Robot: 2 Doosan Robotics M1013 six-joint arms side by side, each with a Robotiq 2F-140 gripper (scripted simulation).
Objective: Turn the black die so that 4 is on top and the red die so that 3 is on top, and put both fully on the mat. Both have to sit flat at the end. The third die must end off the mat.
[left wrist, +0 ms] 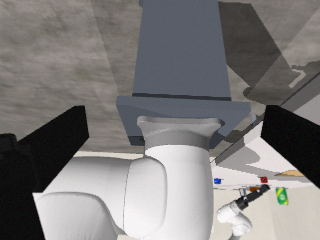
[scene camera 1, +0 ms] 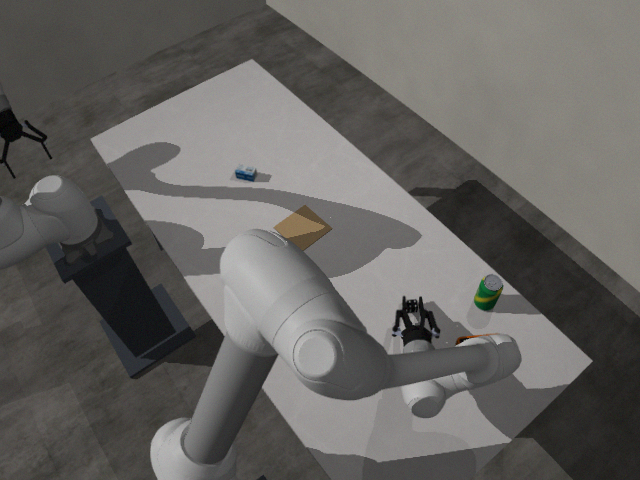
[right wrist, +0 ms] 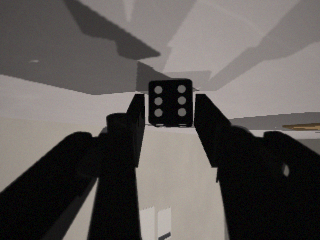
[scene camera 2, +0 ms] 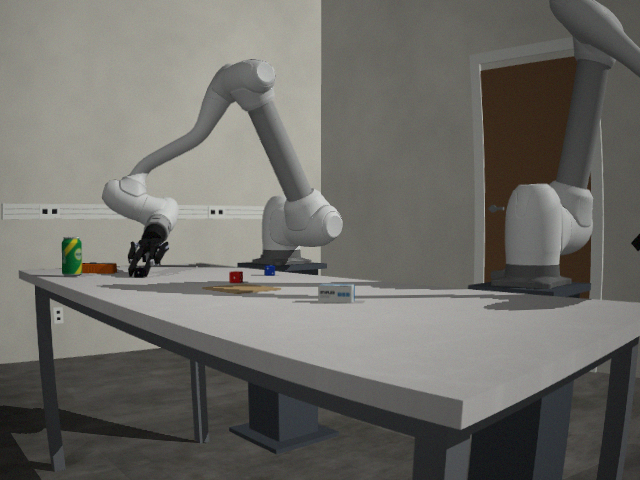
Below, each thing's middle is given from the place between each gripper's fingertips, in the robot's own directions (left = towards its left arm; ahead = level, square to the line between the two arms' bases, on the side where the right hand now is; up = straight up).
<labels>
I see my right gripper 10 mm to the right of the black die (right wrist: pixel 170 104) and 10 mm above it. Round my right hand: tan mat (scene camera 1: pixel 303 227) (450 mm to the left, 100 mm behind, 30 mm below).
Now: left hand 690 mm short of the tan mat, 750 mm to the left of it and 120 mm above it. From my left hand the other things lie so: black die: 790 mm ahead, 1190 mm to the right, 110 mm below.
</labels>
